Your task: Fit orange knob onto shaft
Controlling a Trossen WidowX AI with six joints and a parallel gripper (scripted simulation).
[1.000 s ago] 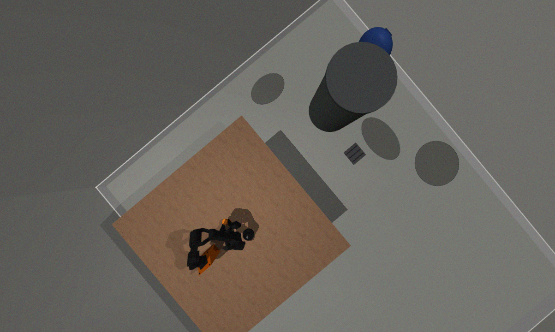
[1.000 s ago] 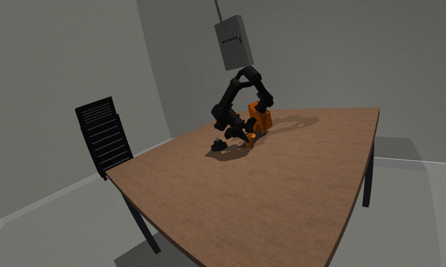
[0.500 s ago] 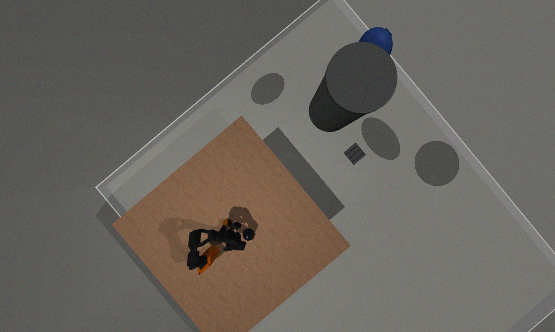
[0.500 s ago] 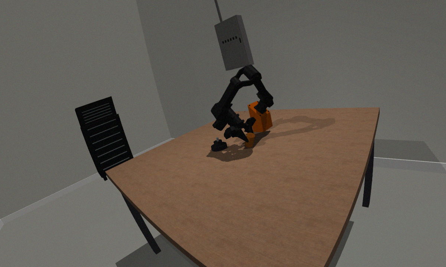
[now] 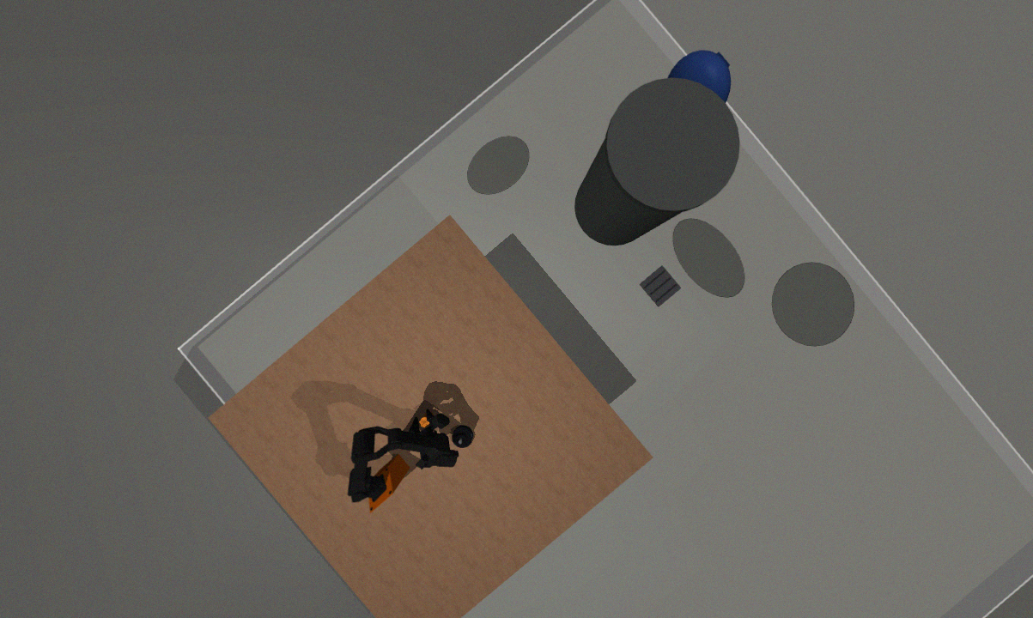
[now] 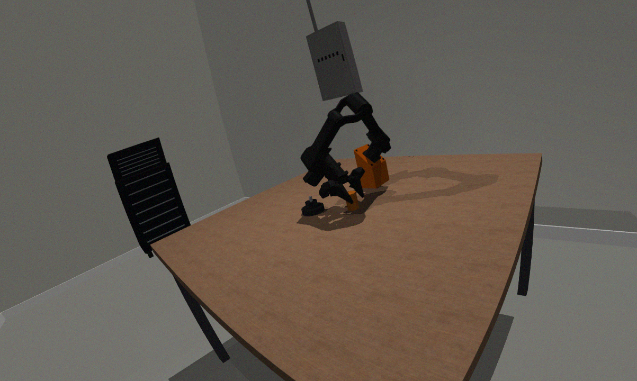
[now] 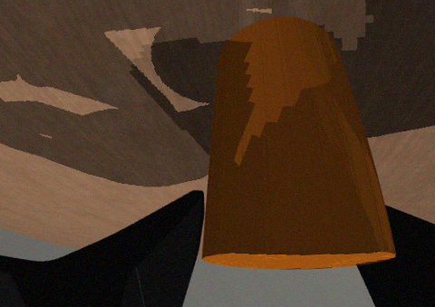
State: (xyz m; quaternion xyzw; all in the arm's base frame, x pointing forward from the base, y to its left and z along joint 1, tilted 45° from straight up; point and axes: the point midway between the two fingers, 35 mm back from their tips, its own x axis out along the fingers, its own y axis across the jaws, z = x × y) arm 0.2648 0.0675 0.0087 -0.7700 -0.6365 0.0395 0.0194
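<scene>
The orange knob lies 10 mm behind my gripper tip, 30 mm to the right of it and 10 mm above it. From my gripper tip the other things lie so: round black pedestal: 40 mm ahead, 180 mm to the right.
</scene>
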